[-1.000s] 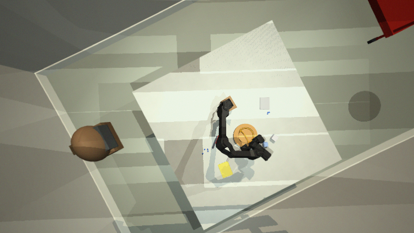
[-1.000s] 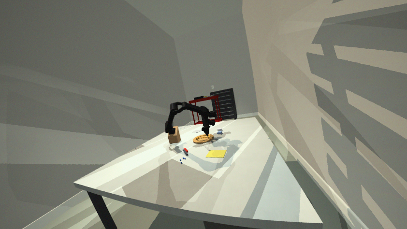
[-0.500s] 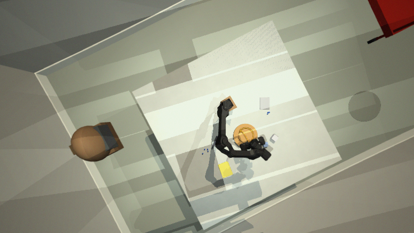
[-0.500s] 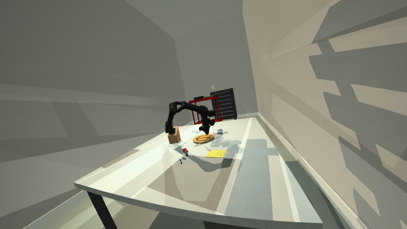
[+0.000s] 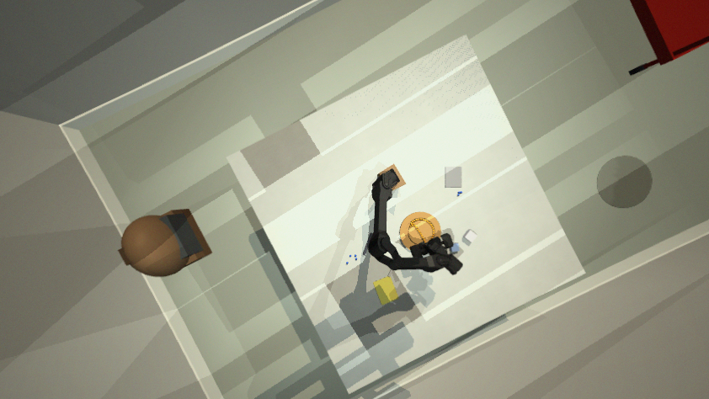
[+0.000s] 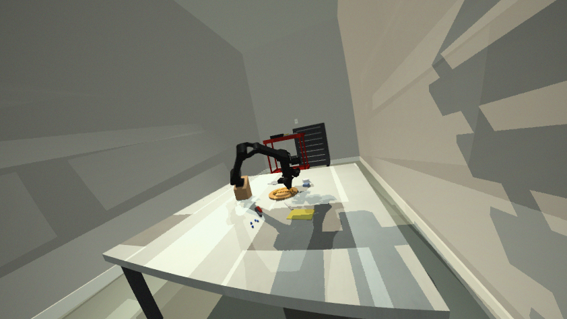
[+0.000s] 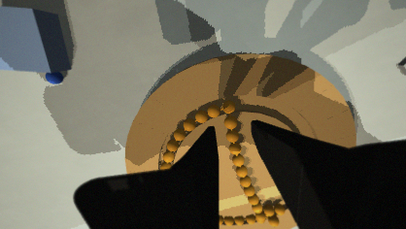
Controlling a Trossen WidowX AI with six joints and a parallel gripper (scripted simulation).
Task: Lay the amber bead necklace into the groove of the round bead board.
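My gripper tip is 50 mm past the round bead board, 30 mm above it and 10 mm to the right of it. Also, from my gripper tip: light blue cube (110 mm to the left, 100 mm ahead, 20 mm below); then red-handled tool (230 mm to the right, 140 mm behind, 20 mm below); then white cube (200 mm to the left, 90 mm ahead, 20 mm below).
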